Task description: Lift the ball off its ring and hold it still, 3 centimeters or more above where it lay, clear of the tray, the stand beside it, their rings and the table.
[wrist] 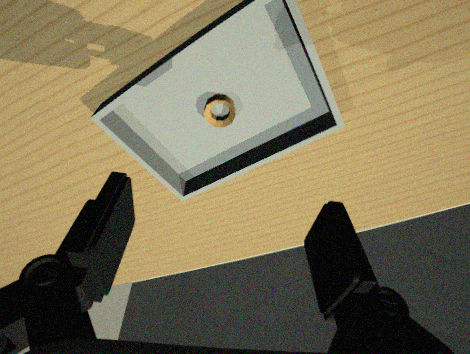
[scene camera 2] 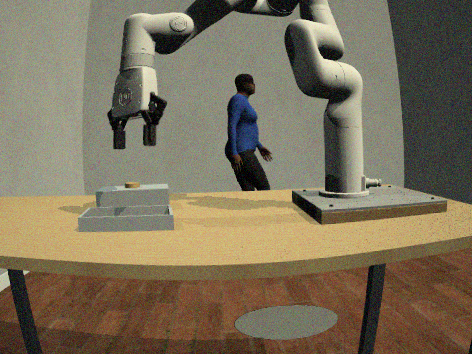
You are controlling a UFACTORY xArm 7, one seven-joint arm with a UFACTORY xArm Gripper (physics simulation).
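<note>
The ball does not show in either view. The grey open tray sits on the table, and an orange ring lies on its floor in the wrist view. The grey block-like stand is behind the tray in the scene view, with an orange ring on its top. My gripper is open and empty, pointing down, well above the tray and stand. In the wrist view the tray is beyond the fingertips.
The wooden table carries the tray and stand near its left part. The arm's base plate is at the right. A person in a blue top is behind the table. The table's edge crosses the lower wrist view.
</note>
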